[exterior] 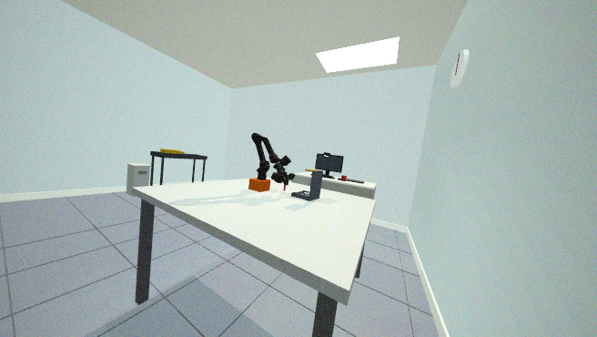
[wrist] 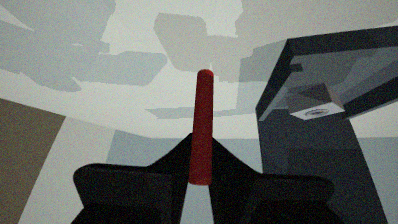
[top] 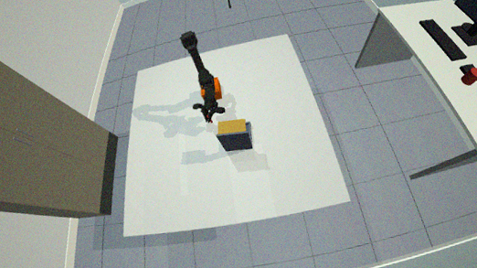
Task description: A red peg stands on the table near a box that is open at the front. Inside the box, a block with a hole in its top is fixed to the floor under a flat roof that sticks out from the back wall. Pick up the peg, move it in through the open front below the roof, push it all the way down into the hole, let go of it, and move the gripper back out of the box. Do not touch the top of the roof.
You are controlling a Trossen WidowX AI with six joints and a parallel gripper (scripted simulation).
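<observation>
The yellow roof lies 16 cm to the left of my gripper tip, 13 cm ahead of it and 13 cm above it. From my gripper tip the other things lie so: red peg (3 cm behind, 1 cm to the left, 1 cm below).
</observation>
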